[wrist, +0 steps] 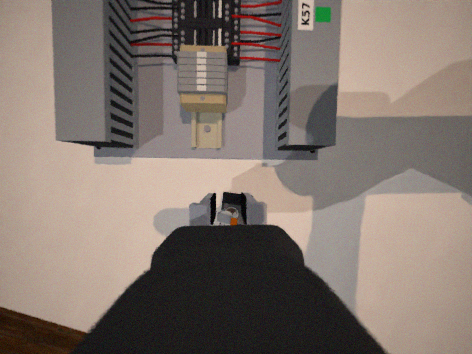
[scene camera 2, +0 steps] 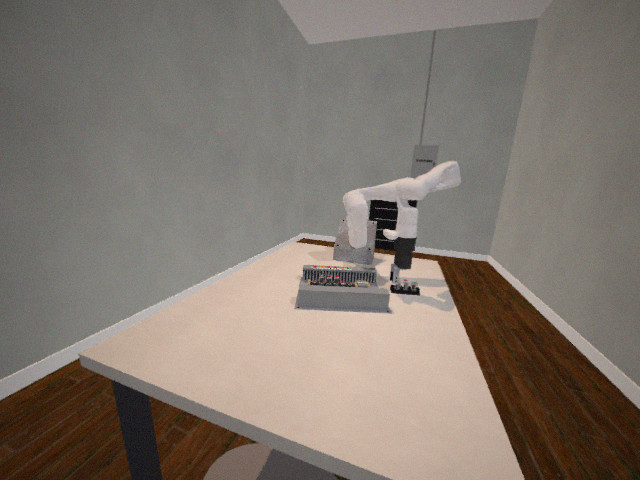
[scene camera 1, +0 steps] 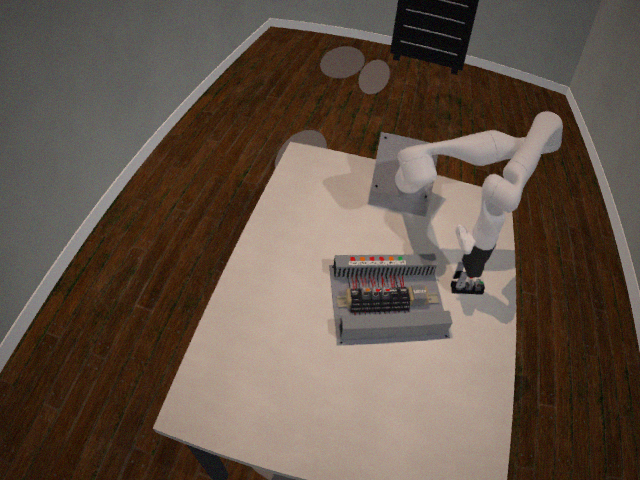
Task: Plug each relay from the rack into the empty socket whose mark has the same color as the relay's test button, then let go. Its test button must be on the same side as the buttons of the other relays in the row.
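Where they show: gripper, between the fingertips: [wrist: 228, 203] [scene camera 2: 393, 281] [scene camera 1: 457, 282]; arm's base, origin of its link: [scene camera 2: 357, 240].
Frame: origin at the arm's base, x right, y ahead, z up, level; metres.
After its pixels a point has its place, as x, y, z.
Note:
My gripper [scene camera 1: 461, 280] {-0.110, 0.367, -0.066} [scene camera 2: 396, 282] {-0.110, 0.367, -0.066} [wrist: 228, 203] {-0.110, 0.367, -0.066} is shut on a relay [wrist: 226, 217] {-0.123, 0.368, -0.061} with an orange test button, at the left end of the black rack [scene camera 1: 467, 292] {-0.155, 0.377, -0.103} [scene camera 2: 405, 292] {-0.157, 0.377, -0.103}. Whether this relay is raised out of the rack is too small to tell. A relay with a green button [scene camera 1: 479, 285] {-0.185, 0.375, -0.071} [scene camera 2: 414, 285] {-0.188, 0.375, -0.073} stands at the rack's right end, with another relay between. In scene camera 1 the socket row [scene camera 1: 379, 305] {0.129, 0.434, -0.085} holds relays with orange and red buttons at its left and middle; the two rightmost sockets look empty. The leftmost is hard to make out. A green mark [wrist: 323, 14] {0.062, 0.296, -0.047} sits beside K57.
Two grey slotted ducts [scene camera 1: 395, 327] {0.101, 0.527, -0.051} [wrist: 82, 75] {-0.005, 0.498, -0.047} stand along both sides of the socket row. A grey terminal block [wrist: 202, 72] {0.013, 0.400, -0.063} sits on the rail at the row's end nearest the rack. The panel with all this stands left of the gripper in both scene views.

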